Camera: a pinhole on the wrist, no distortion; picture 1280 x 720 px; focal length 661.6 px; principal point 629.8 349.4 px. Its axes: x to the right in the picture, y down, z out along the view. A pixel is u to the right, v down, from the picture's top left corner.
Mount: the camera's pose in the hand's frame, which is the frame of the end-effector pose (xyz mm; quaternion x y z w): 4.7 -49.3 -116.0 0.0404 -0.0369 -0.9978 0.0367
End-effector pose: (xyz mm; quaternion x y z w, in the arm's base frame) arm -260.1 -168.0 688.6 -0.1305 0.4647 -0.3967 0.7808
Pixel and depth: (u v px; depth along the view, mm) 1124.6 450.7 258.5
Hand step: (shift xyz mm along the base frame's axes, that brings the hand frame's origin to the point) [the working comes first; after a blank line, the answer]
In the camera's frame: 193.3 39.6 258.5

12.2 76.1 245.9
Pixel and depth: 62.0 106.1 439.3
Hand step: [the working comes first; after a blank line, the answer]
In the camera's frame: -377.0 -161.6 439.3

449.3 -189.8 -123.9
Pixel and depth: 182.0 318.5 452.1
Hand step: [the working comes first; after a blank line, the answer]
In the camera's frame: -306.0 -21.1 452.1

376.7 -240.9 6.7
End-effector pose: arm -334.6 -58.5 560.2 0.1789 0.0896 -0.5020 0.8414
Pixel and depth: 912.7 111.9 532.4
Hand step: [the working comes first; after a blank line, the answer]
In the camera's frame: 227.7 -191.1 532.4

-3.8 147.7 476.7
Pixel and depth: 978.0 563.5 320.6
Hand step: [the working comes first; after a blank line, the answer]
In the camera's frame: 168.7 103.7 320.6

-218.4 9.4 211.8
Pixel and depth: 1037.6 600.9 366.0
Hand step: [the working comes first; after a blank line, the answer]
In the camera's frame: 225.6 139.1 366.0

-279.2 23.8 263.2
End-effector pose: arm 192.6 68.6 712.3 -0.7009 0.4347 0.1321 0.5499
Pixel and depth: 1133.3 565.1 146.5
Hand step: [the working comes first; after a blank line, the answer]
In the camera's frame: 111.5 47.8 146.5

11.3 76.8 129.7
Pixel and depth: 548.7 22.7 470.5
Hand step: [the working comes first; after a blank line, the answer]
In the camera's frame: -57.7 -232.3 470.5

-62.7 292.9 -270.2
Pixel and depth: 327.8 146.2 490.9
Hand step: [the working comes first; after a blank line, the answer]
In the camera's frame: -224.1 -150.8 490.9

99.0 250.4 -352.8
